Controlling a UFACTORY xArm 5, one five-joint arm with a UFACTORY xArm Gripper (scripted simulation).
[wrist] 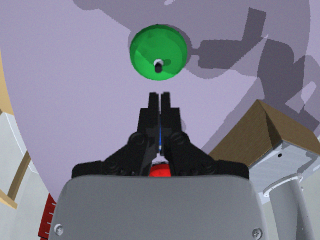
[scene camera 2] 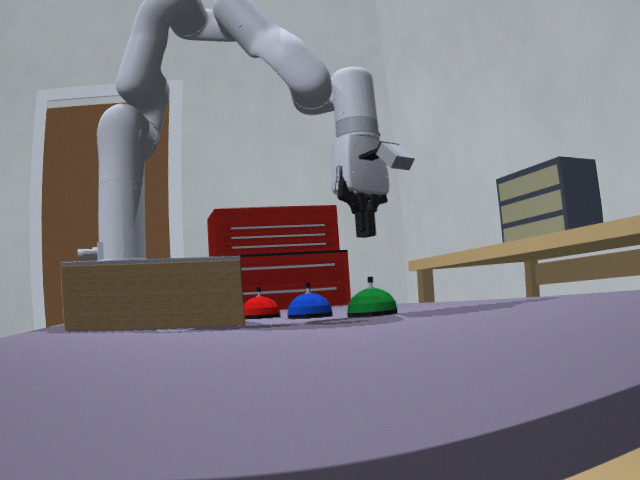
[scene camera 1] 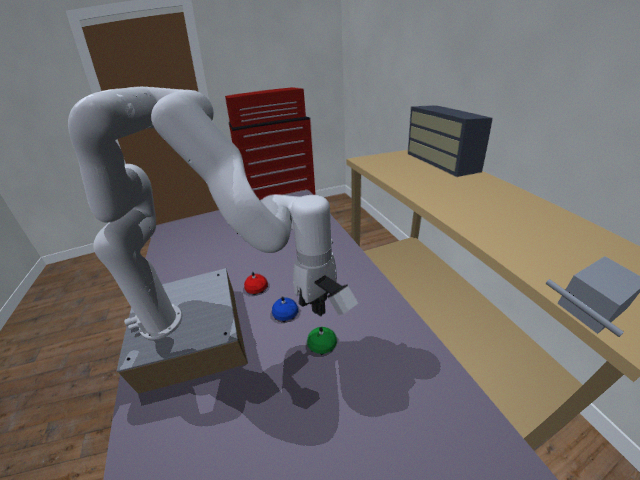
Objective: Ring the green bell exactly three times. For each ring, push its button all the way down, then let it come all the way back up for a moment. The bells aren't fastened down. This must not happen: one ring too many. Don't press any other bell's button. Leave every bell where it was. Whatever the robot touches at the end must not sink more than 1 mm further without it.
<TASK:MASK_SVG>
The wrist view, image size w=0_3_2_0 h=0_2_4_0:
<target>my gripper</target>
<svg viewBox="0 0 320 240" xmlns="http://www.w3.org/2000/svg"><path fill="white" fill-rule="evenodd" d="M48 240L269 240L262 202L255 185L249 180L247 165L240 162L214 160L211 156L193 145L188 134L182 131L180 108L171 108L170 92L163 92L161 94L160 109L159 94L149 92L148 108L140 108L137 132L130 135L125 146L104 161L80 163L73 167L71 179L66 182L57 200ZM160 136L161 154L164 154L164 158L168 161L171 176L149 176L152 161L159 154Z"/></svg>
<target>green bell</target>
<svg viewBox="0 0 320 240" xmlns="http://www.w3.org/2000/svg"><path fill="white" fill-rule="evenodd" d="M156 24L136 33L130 45L130 60L134 69L140 75L147 79L161 81L174 77L183 69L187 59L187 45L179 31L166 25Z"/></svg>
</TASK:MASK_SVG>
